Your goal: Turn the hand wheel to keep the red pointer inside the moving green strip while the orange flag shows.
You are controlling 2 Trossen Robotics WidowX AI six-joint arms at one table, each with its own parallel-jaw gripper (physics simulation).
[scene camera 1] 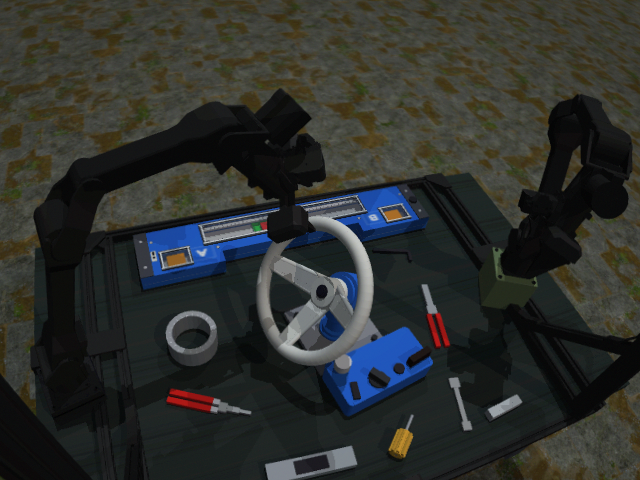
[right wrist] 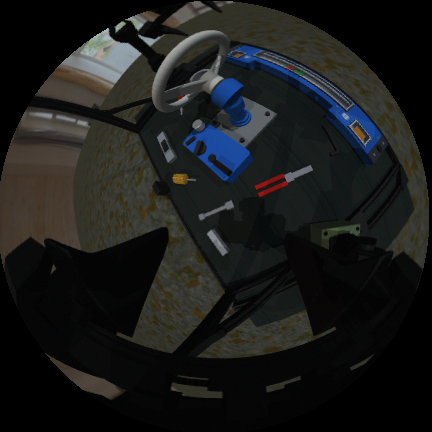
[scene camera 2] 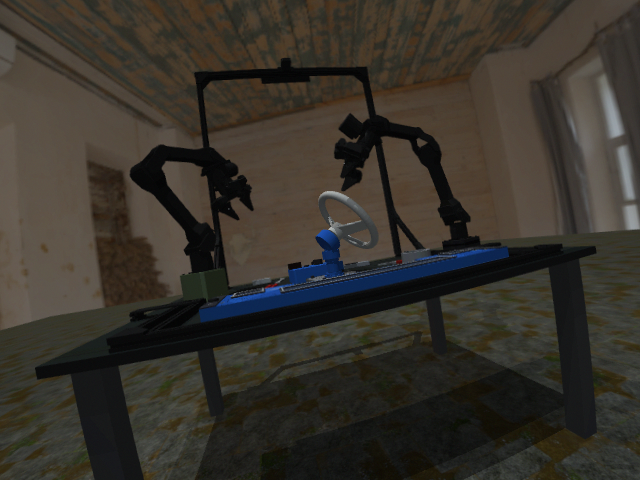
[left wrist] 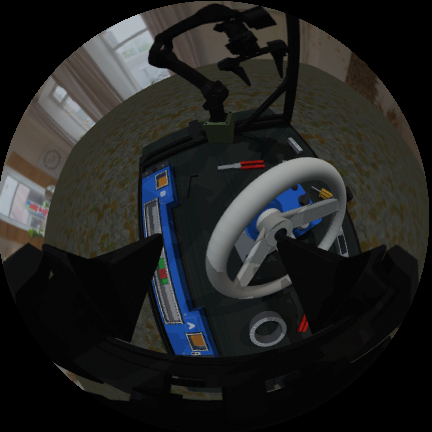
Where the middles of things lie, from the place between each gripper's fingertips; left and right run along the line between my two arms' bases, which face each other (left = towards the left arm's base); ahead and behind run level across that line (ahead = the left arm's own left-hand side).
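Labels:
There's the white hand wheel (scene camera 1: 327, 293), and counted from my left hand it's 9 cm behind, 2 cm to the left of it and 11 cm below.
For my right hand, that white hand wheel is 350 mm to the left of it, 110 mm ahead of it and 90 mm below it.

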